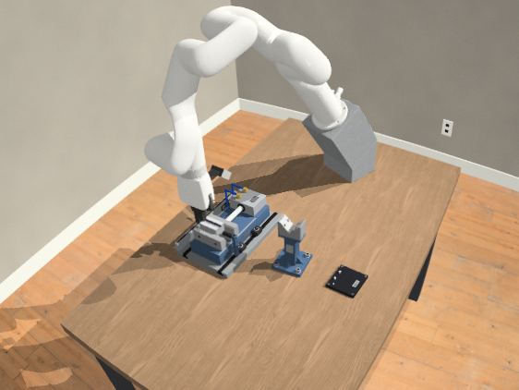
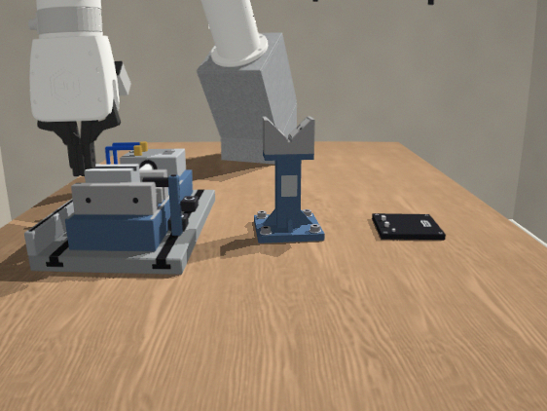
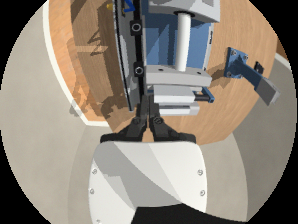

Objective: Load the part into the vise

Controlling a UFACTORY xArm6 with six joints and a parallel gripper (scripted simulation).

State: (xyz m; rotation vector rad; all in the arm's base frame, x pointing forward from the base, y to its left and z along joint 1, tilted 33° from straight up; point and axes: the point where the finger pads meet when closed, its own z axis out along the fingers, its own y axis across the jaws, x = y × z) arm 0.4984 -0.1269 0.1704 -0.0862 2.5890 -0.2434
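Right now the fixed jaw is 50 mm to the left of my hand, 40 mm below it and 30 mm ahead of it. From my hand the other things lie so: black stop rod 100 mm to the left, 30 mm below; part 40 mm to the left, 20 mm below; moving jaw 50 mm to the left, 40 mm below, 40 mm behind.
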